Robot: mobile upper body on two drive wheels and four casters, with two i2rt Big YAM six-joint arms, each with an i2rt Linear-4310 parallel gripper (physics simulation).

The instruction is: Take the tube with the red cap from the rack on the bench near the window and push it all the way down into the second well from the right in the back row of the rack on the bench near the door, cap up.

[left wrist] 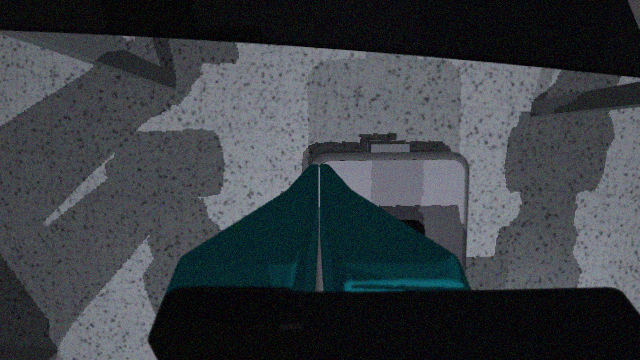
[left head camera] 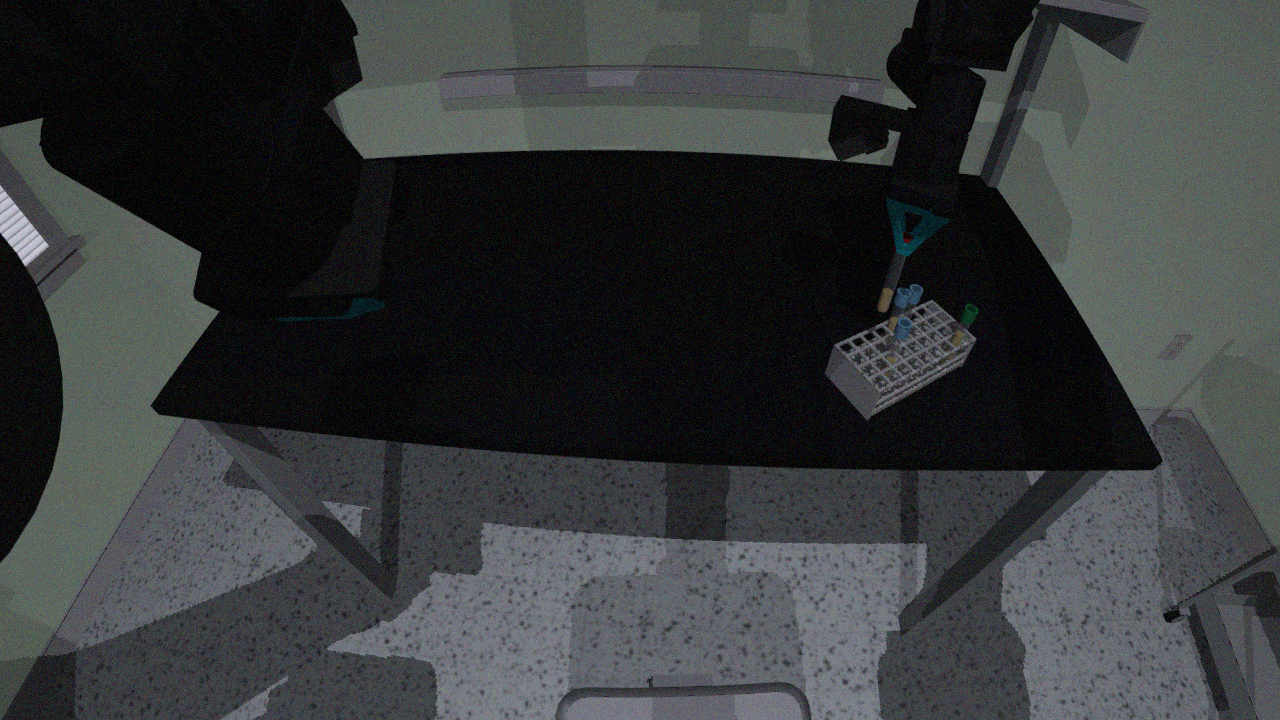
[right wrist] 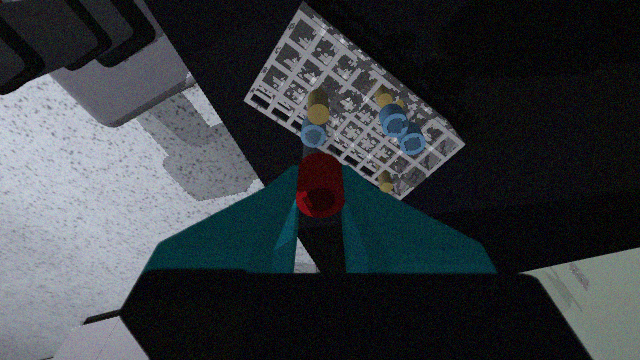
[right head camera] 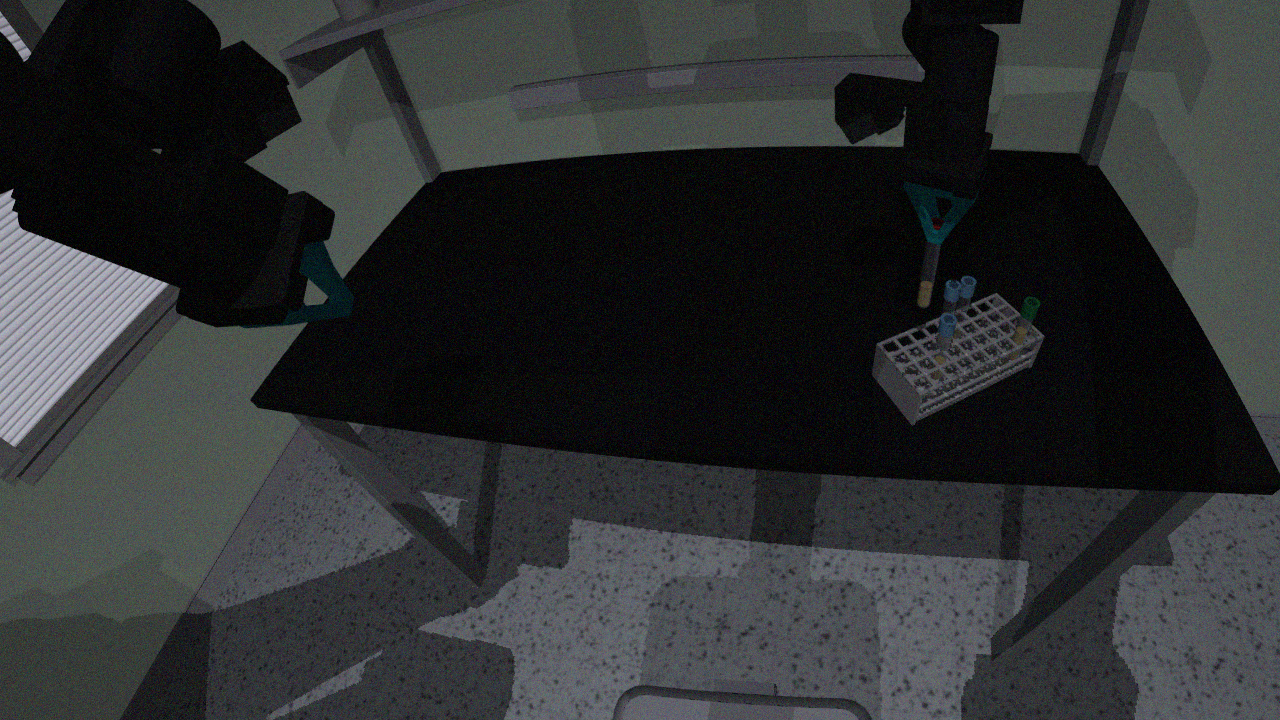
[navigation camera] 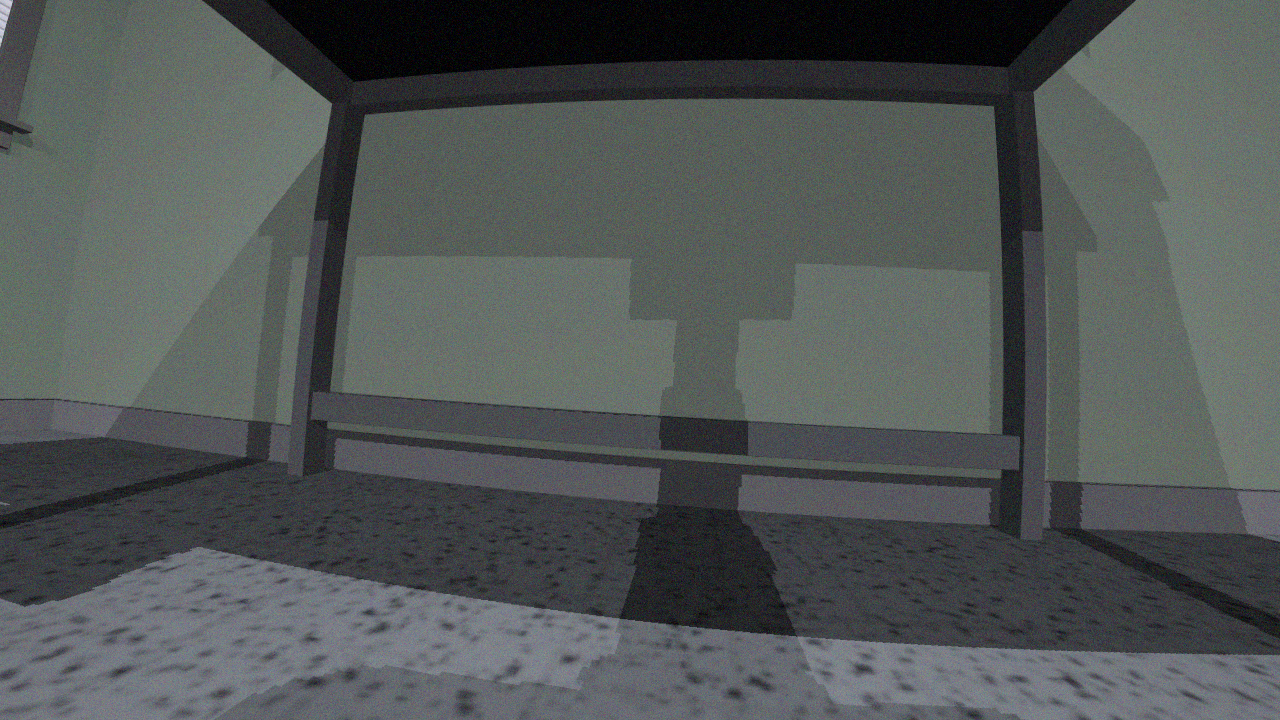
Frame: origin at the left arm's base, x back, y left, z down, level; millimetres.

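Seen in the pictures: left gripper, between the fingertips: [left wrist: 319, 179] [left head camera: 380, 298] [right head camera: 349, 306]; right gripper, between the fingertips: [left head camera: 903, 249] [right wrist: 320, 177] [right head camera: 936, 237].
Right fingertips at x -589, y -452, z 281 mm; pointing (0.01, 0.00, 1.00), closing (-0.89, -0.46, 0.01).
Note:
Offsets run from my right fingertips to a thing's top centre. "spot": to the spot under its first point. Level surfaces: height alone.
My right gripper [left head camera: 904, 251] [right head camera: 935, 240] is shut on the red-capped tube @(dx +0, dy +2, dz -18 mm) [left head camera: 896, 270] [right head camera: 930, 263] [right wrist: 320, 167], near its cap. The tube hangs cap up, slightly tilted in the left head view, with its yellow lower end clear of the rack. In the head views that end appears just behind the back edge of the pale rack @(dx -8, dy -61, dz +157 mm) [left head camera: 850, 380] [right head camera: 896, 383] [right wrist: 274, 57]; in the right wrist view it overlaps the grid. The rack stands on the black bench @(dz +214 mm) [left head camera: 581, 358] [right head camera: 671, 358]. My left gripper [left head camera: 383, 305] [right head camera: 350, 308] [left wrist: 319, 179] is shut and empty, away at the left.
Blue-capped tubes @(dx +20, dy -26, dz +95 mm) [left head camera: 904, 328] [right head camera: 947, 325] [right wrist: 313, 135] @(dx -37, dy -45, dz +95 mm) [right wrist: 394, 122] @(dx -46, dy -65, dz +95 mm) [right wrist: 412, 143] stand in the rack, two of them close together near the back. A green-capped tube @(spot: dx +1, dy -127, dz +97 mm) [left head camera: 970, 313] [right head camera: 1031, 308] stands at its right end. Window blinds [right head camera: 80, 313] show at the left.

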